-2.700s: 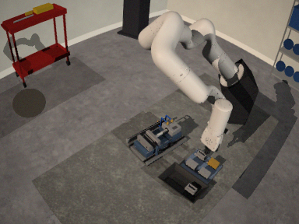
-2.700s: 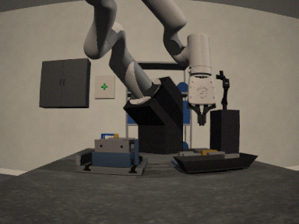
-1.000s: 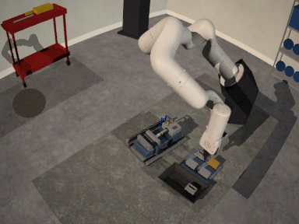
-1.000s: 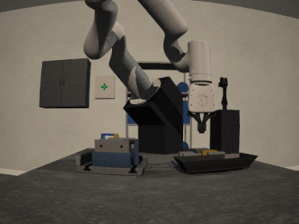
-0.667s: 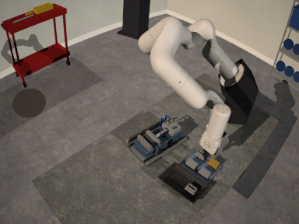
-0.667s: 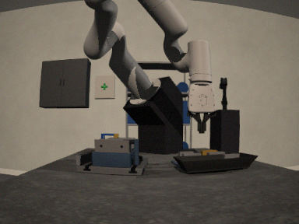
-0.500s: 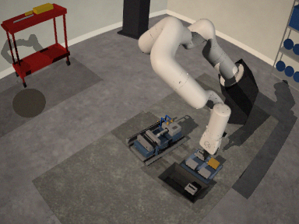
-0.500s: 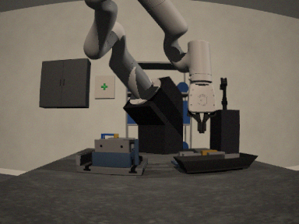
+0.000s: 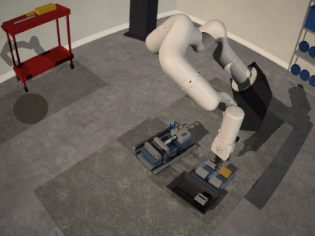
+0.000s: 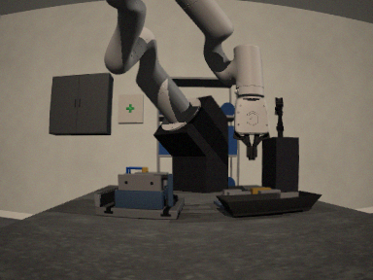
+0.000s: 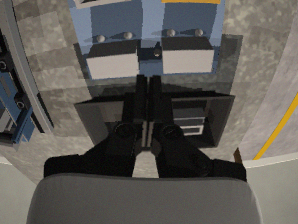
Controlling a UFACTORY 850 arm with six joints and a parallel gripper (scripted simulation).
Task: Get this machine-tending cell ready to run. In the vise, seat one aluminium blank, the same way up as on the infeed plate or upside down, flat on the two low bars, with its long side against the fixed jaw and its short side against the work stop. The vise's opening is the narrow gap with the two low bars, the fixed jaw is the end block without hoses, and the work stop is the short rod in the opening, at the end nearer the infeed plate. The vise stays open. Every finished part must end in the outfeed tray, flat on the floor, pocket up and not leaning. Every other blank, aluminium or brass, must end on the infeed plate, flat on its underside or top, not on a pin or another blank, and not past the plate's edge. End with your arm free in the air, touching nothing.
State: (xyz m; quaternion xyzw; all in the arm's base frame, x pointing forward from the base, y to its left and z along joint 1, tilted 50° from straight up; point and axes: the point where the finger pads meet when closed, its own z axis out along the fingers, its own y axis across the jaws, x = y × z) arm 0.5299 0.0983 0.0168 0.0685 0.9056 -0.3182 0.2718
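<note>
Now: hand 50 mm past the brass blank, 60 mm to the right of it and 120 mm above it. Round my hand: vise 20 mm behind, 290 mm to the right, 110 mm below.
</note>
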